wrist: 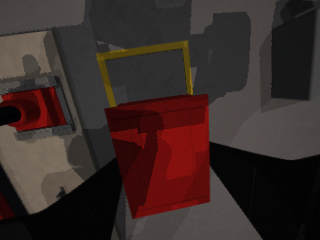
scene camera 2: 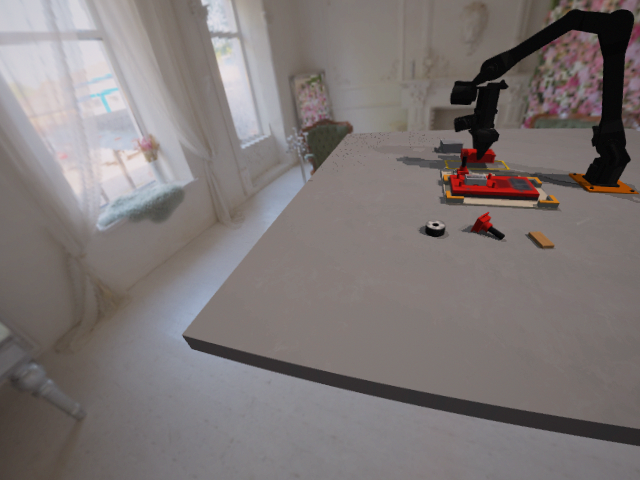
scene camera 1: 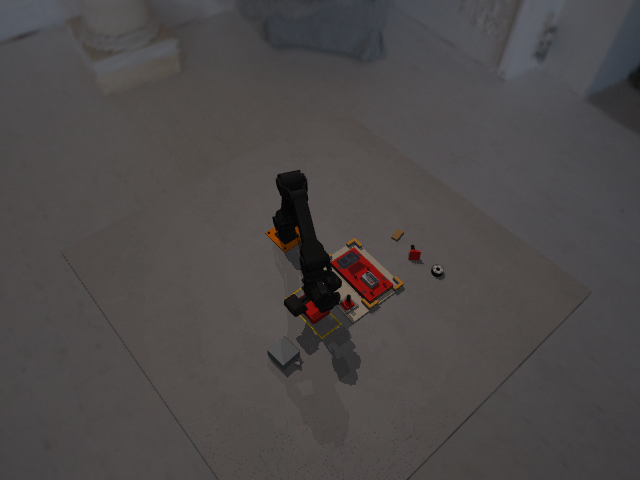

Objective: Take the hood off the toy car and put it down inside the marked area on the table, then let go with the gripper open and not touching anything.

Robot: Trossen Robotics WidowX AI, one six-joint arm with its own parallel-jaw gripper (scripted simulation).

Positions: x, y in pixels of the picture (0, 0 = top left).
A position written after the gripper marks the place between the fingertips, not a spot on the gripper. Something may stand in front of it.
gripper: wrist 163, 153; scene camera 2 476, 156; scene camera 1 313, 307
